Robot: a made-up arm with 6 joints.
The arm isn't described. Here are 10 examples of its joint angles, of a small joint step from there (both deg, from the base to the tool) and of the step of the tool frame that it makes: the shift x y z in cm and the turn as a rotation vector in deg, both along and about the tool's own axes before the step.
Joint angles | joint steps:
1: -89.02 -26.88 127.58 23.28 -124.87 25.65 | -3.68 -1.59 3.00 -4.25 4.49 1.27
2: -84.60 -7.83 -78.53 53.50 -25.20 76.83 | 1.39 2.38 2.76 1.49 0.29 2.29
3: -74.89 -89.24 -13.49 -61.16 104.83 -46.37 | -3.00 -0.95 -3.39 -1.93 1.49 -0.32
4: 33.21 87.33 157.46 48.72 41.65 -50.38 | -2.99 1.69 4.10 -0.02 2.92 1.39
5: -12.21 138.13 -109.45 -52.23 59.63 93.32 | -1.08 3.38 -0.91 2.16 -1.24 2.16
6: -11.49 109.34 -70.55 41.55 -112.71 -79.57 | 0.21 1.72 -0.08 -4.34 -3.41 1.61
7: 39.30 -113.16 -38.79 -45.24 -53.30 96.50 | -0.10 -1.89 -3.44 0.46 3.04 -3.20
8: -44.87 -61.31 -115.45 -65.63 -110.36 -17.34 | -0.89 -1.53 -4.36 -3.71 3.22 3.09
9: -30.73 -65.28 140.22 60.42 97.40 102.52 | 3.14 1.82 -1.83 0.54 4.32 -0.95
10: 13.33 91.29 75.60 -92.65 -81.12 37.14 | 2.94 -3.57 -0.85 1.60 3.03 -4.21
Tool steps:
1: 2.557 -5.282 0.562 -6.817 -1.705 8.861
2: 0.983 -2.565 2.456 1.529 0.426 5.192
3: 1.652 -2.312 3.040 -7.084 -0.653 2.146
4: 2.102 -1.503 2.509 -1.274 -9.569 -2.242
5: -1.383 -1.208 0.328 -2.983 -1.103 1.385
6: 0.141 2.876 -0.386 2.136 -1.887 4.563
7: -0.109 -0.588 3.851 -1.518 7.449 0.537
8: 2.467 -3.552 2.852 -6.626 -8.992 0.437
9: 0.293 -0.525 0.923 -1.588 3.145 1.567
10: 0.368 -2.837 1.603 -4.463 2.147 1.980
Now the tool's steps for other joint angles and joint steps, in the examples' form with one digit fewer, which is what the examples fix.
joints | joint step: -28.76 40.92 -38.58 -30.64 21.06 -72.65 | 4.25 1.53 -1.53 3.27 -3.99 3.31
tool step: -0.58 -1.90 2.66 -4.84 -0.87 3.95
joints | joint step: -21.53 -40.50 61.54 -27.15 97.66 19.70 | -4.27 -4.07 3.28 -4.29 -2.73 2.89
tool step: -5.14 3.03 3.72 3.47 5.94 -2.27
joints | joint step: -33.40 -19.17 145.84 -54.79 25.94 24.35 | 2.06 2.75 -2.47 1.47 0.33 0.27
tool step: -1.33 -0.62 -0.56 1.64 2.72 0.96
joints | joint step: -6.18 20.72 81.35 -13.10 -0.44 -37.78 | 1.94 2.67 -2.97 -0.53 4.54 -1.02
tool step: -0.75 -2.74 1.08 -3.32 3.51 -2.76
